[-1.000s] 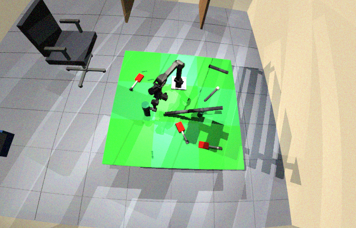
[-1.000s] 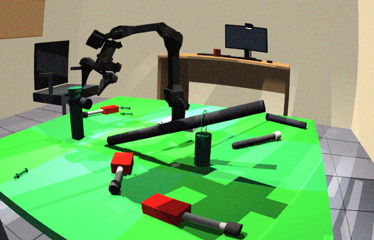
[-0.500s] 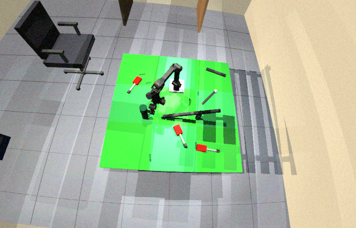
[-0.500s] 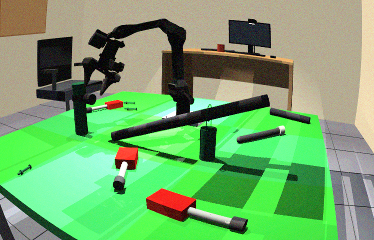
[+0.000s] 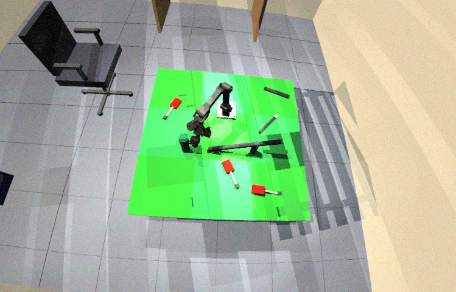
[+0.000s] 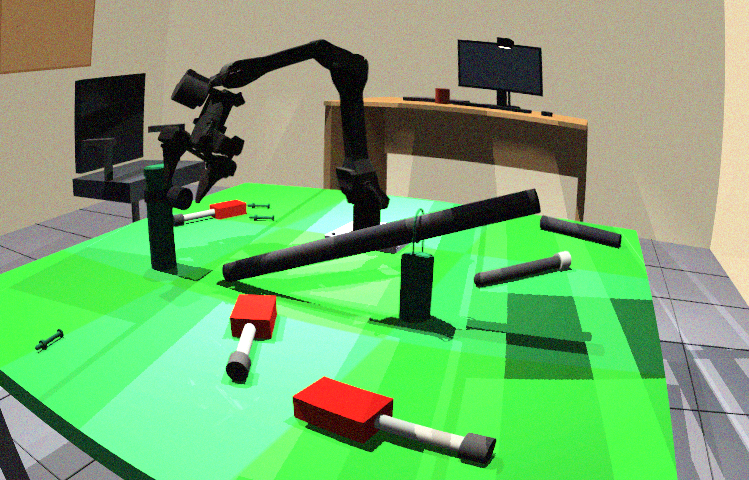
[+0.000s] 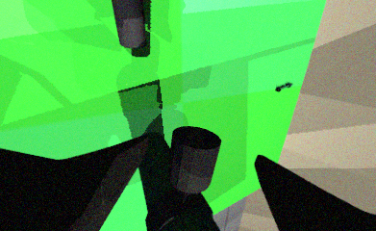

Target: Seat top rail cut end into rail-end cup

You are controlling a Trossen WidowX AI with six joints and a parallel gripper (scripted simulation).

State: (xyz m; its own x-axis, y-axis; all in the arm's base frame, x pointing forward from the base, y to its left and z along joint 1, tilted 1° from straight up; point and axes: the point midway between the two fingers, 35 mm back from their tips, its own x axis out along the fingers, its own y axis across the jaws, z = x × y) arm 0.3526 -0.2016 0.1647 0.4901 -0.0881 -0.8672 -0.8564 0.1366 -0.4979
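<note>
The rail-end cup lies 1 cm behind my gripper tip, 2 cm to the right of it and 1 cm below it. Also, from my gripper tip: short dark green post (4 cm behind, 43 cm to the left, 5 cm below).
</note>
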